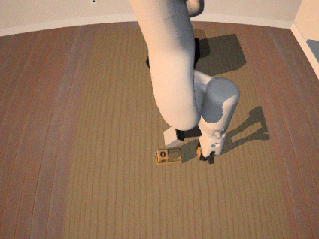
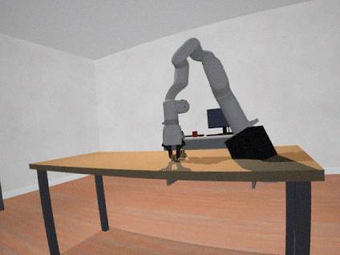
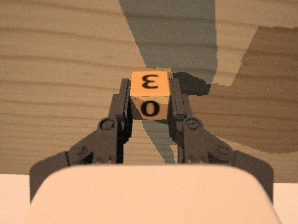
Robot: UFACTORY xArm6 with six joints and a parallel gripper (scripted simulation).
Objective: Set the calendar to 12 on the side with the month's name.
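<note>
Now: the number cube 10 mm below my hand. Round my hand: tray 110 mm to the right, 20 mm below.
</note>
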